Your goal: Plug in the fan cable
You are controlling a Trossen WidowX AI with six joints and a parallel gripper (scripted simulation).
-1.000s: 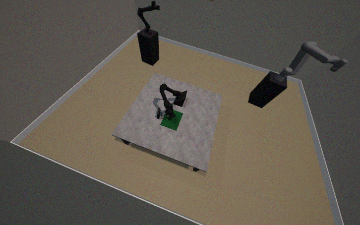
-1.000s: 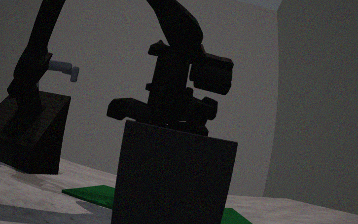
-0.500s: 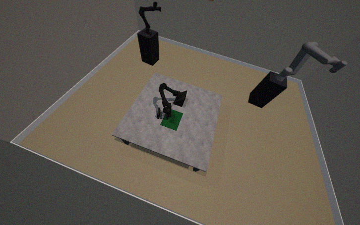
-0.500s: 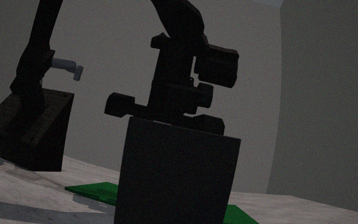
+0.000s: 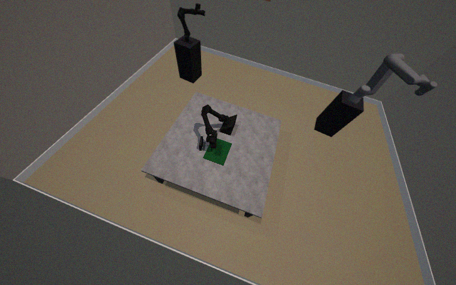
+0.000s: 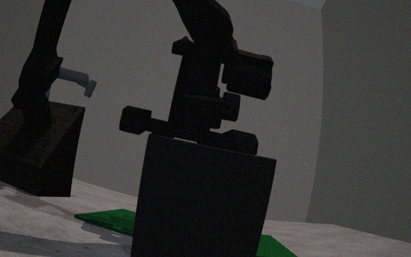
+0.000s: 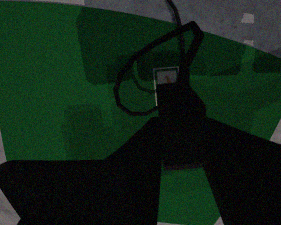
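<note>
My gripper tip is 70 mm above the fan header. Round my gripper tip: green board 20 mm ahead, 70 mm to the left, 80 mm below; then fan 50 mm ahead, 120 mm to the right, 10 mm below; then dark fan plug 10 mm above.
</note>
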